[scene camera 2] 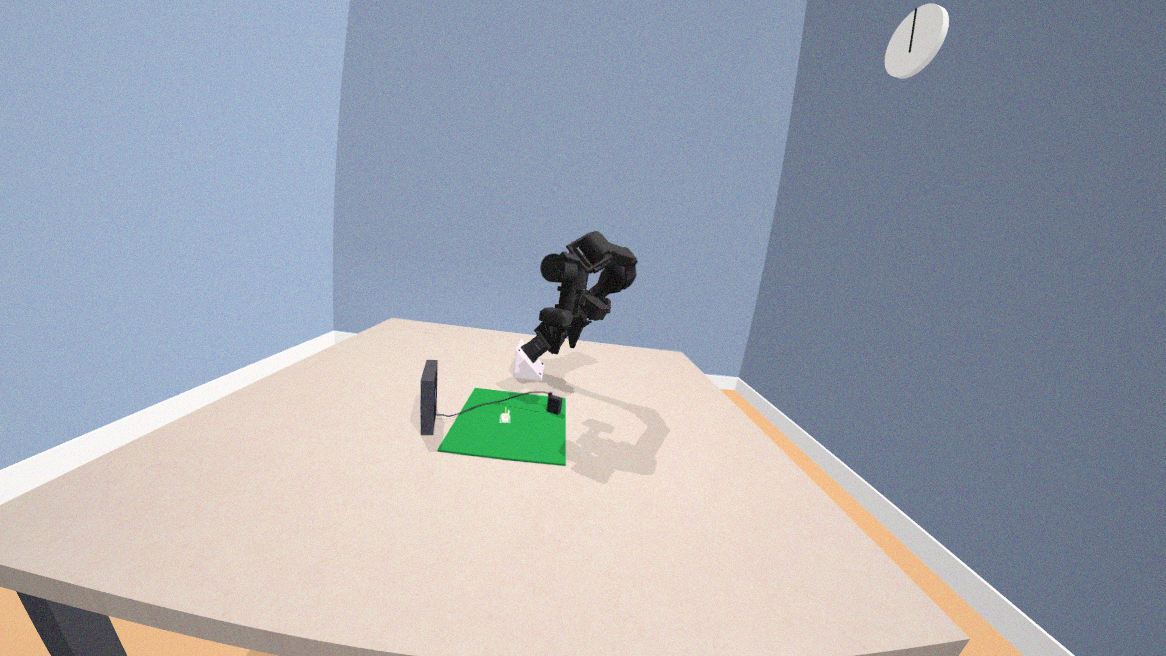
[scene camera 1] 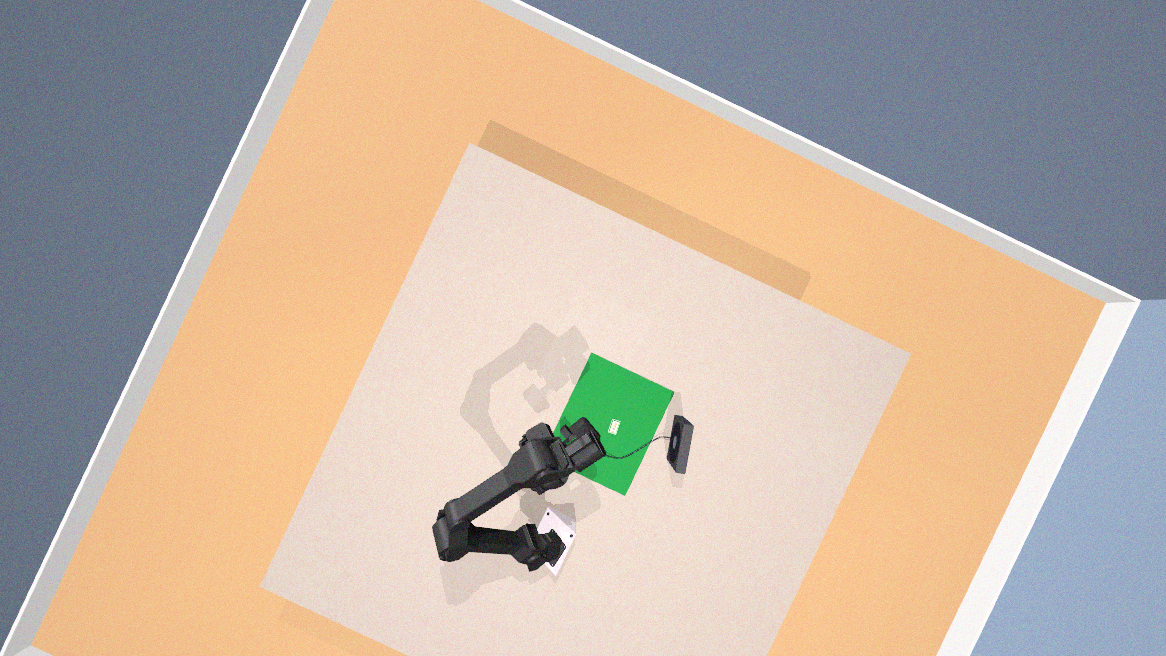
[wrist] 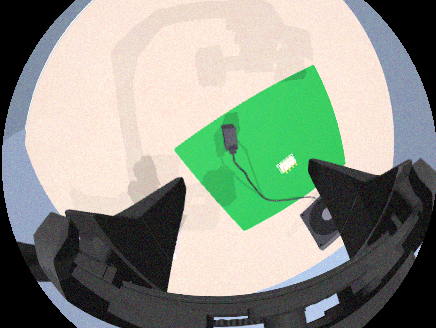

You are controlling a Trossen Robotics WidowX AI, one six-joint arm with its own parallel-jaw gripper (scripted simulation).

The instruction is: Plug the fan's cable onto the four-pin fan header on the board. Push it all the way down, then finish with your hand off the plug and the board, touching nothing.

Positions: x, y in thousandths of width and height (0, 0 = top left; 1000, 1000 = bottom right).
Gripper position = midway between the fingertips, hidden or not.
My gripper shows in scene camera 2 (484, 534), in scene camera 1 (482, 676) and in the wrist view (572, 532).
